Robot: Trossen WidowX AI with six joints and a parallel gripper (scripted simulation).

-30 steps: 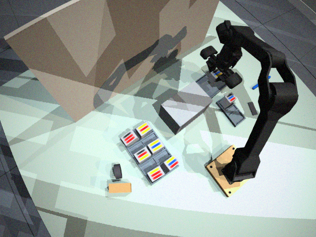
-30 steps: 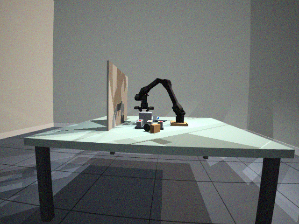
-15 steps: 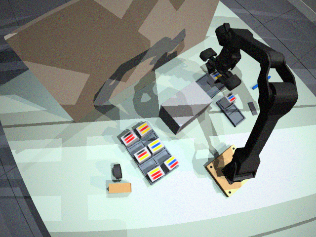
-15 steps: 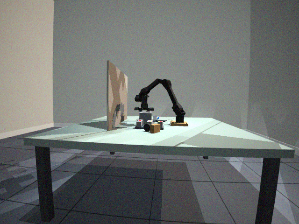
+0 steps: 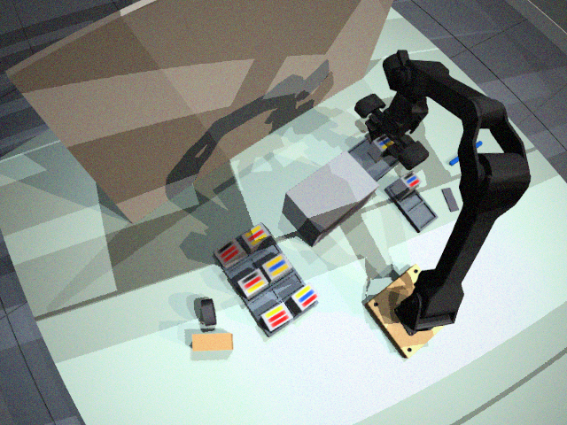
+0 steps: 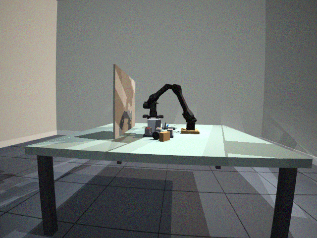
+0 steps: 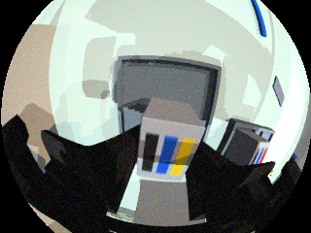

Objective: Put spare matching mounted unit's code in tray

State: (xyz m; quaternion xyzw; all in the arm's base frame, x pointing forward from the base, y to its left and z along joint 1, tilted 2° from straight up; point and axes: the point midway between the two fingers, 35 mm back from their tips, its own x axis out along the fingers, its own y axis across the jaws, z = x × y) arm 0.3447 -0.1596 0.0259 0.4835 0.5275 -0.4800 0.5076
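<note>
The dark tray lies 2 cm below my gripper tip. Also, from my gripper tip: dark rack: 14 cm behind, 2 cm below; then grey box: 6 cm behind, 20 cm to the left, 3 cm above; then blue pen: 11 cm behind, 23 cm to the right, 2 cm below.
</note>
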